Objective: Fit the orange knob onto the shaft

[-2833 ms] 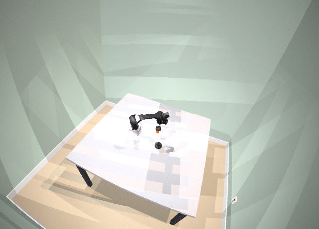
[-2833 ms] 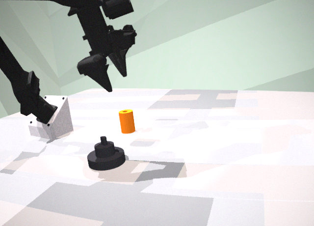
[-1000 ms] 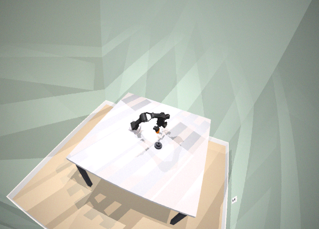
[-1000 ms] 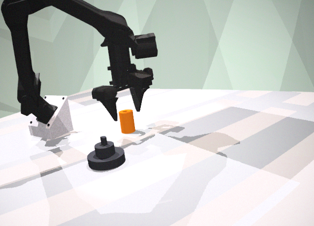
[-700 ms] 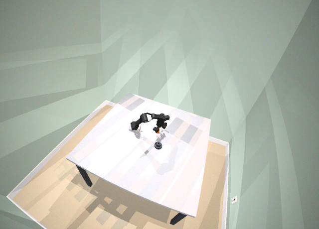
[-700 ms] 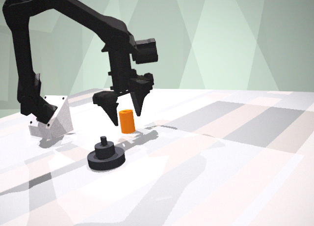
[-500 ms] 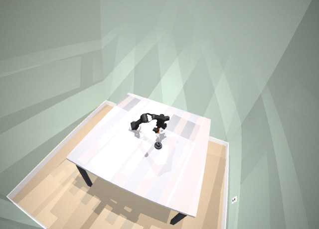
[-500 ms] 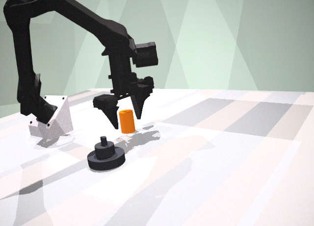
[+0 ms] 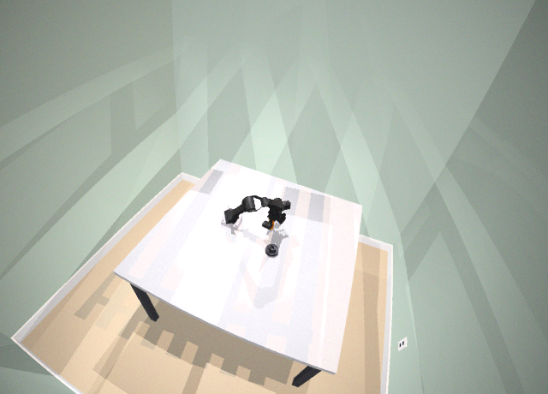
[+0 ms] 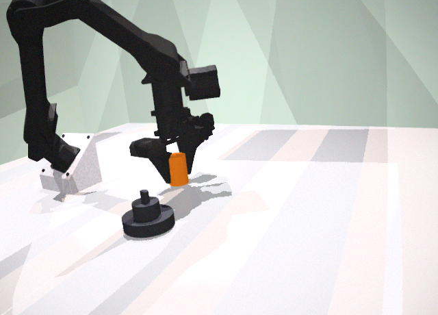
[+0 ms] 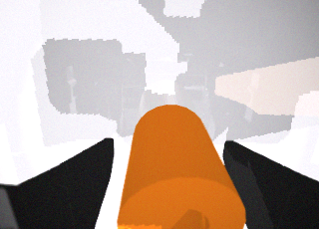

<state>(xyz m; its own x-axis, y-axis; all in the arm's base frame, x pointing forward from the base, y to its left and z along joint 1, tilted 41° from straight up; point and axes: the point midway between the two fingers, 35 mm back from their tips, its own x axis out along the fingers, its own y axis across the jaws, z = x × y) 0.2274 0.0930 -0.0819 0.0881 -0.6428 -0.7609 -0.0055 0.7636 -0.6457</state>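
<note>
My gripper tip is 10 cm short of the dark round pedestal, 17 cm to the left of it and 2 cm below it. The rest, counted from my gripper tip: orange knob (2 cm above).
</note>
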